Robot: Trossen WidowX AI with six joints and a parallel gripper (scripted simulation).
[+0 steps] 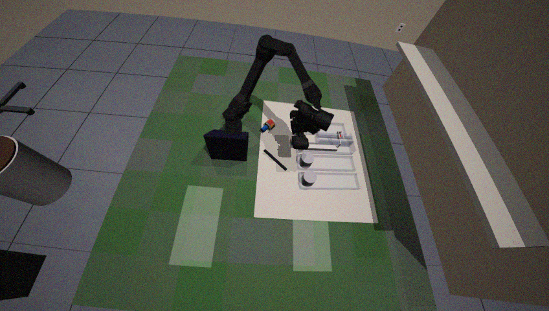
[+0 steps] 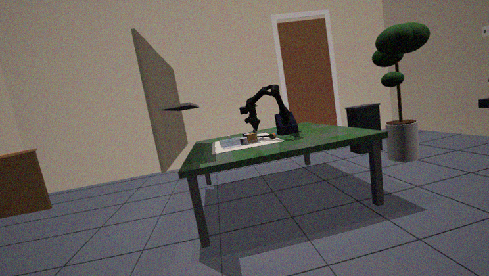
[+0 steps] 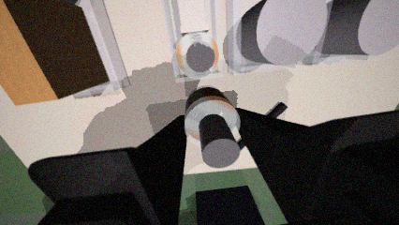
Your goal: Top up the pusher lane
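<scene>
Now: the black stick 80 mm behind my gripper tip, 70 mm to the right of it and 70 mm below it. Also, from my gripper tip: brown box: 130 mm to the left, 70 mm ahead, 40 mm below; then red-and-blue jar: 120 mm behind, 110 mm to the left, 50 mm below; then sprung lane: 200 mm ahead, 60 mm below, 30 mm to the left.
</scene>
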